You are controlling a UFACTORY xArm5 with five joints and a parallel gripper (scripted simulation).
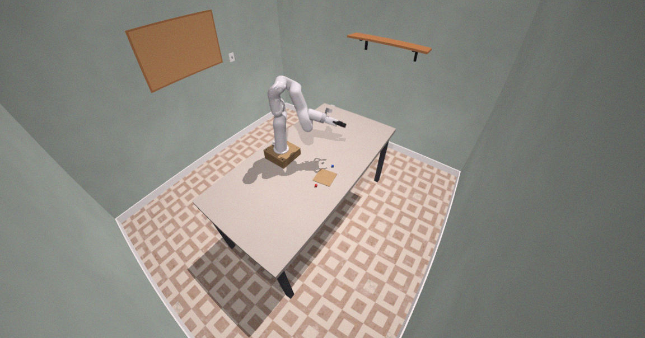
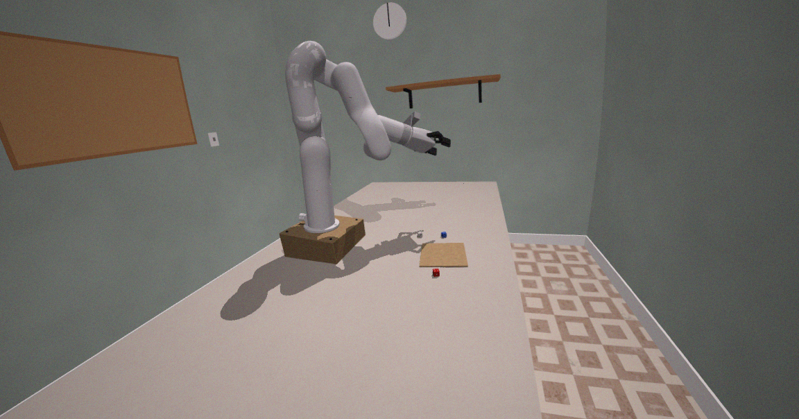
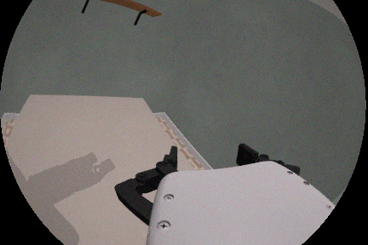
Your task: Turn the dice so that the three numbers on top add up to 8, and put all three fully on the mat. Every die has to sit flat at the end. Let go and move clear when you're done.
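Right now my hand is 8 cm past the white die, 16 cm to the left of it and 30 cm above it. Also, from my hand: blue die 1 cm ahead, 16 cm to the right, 30 cm below; tan mat 1 cm ahead, 29 cm to the right, 30 cm below; red die 1 cm behind, 40 cm to the right, 30 cm below.
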